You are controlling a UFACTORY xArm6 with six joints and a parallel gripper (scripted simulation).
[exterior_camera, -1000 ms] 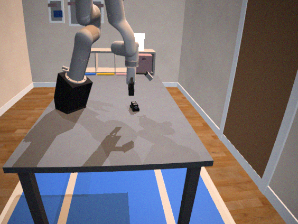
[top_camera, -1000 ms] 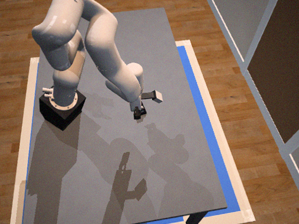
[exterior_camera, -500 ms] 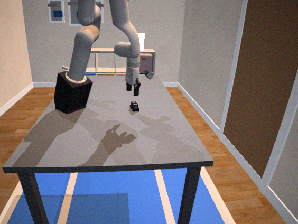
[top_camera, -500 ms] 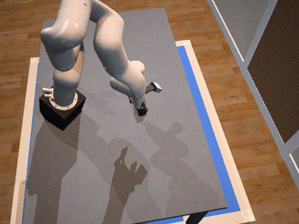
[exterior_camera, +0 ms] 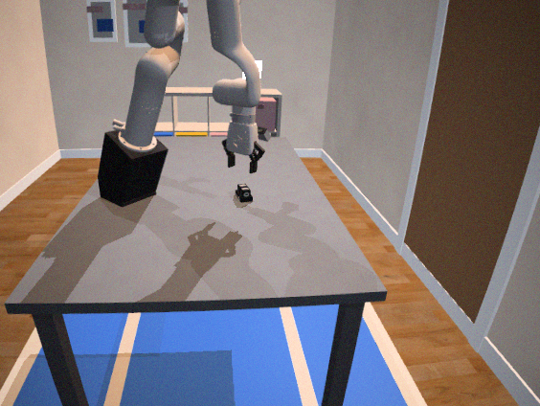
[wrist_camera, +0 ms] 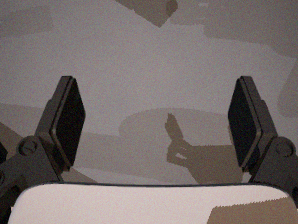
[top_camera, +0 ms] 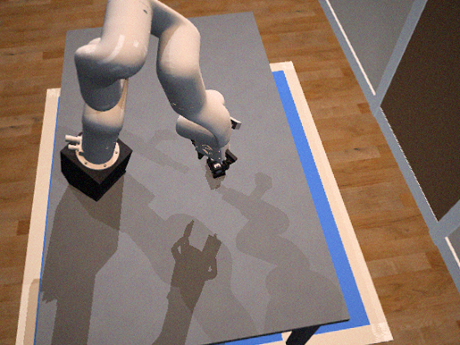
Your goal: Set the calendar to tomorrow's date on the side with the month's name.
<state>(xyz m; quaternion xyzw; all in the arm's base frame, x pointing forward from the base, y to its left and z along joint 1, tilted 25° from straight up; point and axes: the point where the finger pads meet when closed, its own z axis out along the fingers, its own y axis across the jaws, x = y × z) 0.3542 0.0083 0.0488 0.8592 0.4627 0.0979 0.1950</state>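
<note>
The dark tray lies 130 mm below my hand, 70 mm to the left of it and 10 mm ahead of it.
</note>
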